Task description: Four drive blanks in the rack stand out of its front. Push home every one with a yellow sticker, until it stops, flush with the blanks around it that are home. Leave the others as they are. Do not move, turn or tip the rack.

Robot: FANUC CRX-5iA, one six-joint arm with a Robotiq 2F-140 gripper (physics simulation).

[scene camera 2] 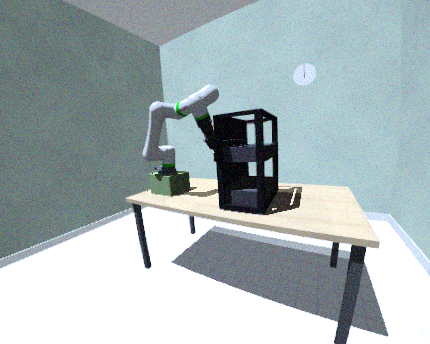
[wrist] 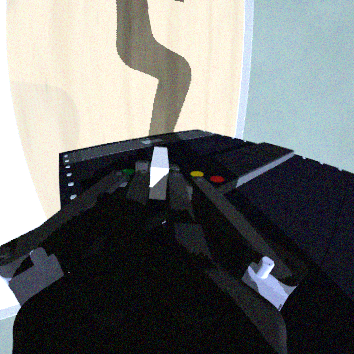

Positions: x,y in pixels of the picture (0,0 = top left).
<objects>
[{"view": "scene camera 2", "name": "black rack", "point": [235,185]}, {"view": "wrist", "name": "gripper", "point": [159,158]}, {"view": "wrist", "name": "black rack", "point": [293,200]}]
</objects>
